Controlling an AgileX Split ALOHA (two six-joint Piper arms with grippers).
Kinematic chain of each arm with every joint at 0, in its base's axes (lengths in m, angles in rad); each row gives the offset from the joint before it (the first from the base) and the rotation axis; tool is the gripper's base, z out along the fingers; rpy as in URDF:
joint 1: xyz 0 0 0.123 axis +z
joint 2: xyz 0 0 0 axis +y
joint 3: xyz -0.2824 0 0.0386 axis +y
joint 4: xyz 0.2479 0 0.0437 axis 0.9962 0 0.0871
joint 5: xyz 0 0 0 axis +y
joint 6: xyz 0.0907 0 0.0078 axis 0.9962 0 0.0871
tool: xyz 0 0 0 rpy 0 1.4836 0
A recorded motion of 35 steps. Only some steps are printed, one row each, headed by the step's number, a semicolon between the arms.
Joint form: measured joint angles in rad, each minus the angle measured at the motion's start. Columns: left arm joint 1, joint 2, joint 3, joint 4, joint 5, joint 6; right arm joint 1, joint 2, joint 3, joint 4, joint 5, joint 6.
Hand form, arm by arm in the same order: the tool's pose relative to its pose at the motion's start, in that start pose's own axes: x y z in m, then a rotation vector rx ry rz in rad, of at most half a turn. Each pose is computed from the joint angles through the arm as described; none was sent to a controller.
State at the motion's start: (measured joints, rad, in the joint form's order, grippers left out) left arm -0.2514 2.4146 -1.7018 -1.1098 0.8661 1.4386; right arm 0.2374 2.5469 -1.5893 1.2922 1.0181 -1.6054
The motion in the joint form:
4: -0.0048 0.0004 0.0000 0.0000 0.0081 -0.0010; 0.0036 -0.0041 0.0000 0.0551 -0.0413 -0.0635
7: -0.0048 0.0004 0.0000 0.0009 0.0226 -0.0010; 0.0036 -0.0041 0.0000 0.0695 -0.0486 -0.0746
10: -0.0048 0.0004 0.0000 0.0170 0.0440 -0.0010; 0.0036 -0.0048 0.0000 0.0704 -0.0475 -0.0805
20: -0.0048 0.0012 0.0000 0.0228 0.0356 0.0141; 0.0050 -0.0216 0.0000 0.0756 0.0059 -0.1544
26: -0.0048 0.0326 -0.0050 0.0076 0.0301 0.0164; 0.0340 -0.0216 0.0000 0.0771 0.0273 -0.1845
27: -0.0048 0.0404 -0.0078 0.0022 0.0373 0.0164; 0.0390 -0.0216 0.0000 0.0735 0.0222 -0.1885
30: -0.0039 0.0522 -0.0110 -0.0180 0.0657 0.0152; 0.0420 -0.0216 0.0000 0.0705 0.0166 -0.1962
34: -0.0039 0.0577 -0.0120 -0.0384 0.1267 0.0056; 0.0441 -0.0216 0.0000 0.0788 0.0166 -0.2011
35: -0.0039 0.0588 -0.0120 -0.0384 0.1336 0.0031; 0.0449 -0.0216 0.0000 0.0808 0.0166 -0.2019
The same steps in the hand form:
4: -0.0004 -0.0024 0.0016 0.0115 0.0028 0.0019; -0.0058 -0.0023 0.0002 0.0430 -0.0437 -0.0389
7: -0.0002 -0.0037 0.0016 0.0258 0.0054 0.0024; -0.0068 -0.0030 0.0001 0.0514 -0.0549 -0.0420
10: 0.0012 -0.0054 0.0015 0.0453 0.0207 0.0126; -0.0072 -0.0028 -0.0001 0.0507 -0.0559 -0.0480
20: 0.0018 -0.0045 0.0018 0.0369 0.0242 0.0309; -0.0140 0.0055 -0.0035 0.0042 -0.0726 -0.1354
26: 0.0104 -0.0001 0.0108 0.0428 0.0282 0.0054; -0.0162 0.0156 0.0068 -0.0361 -0.0627 -0.1806
27: 0.0121 0.0003 0.0128 0.0522 0.0280 -0.0016; -0.0163 0.0166 0.0086 -0.0348 -0.0566 -0.1890
30: 0.0144 -0.0005 0.0156 0.0846 0.0206 -0.0225; -0.0162 0.0170 0.0097 -0.0315 -0.0521 -0.1997
34: 0.0150 -0.0055 0.0165 0.1484 0.0143 -0.0481; -0.0170 0.0175 0.0104 -0.0320 -0.0582 -0.2013
35: 0.0155 -0.0060 0.0167 0.1556 0.0159 -0.0513; -0.0172 0.0178 0.0107 -0.0323 -0.0595 -0.2015

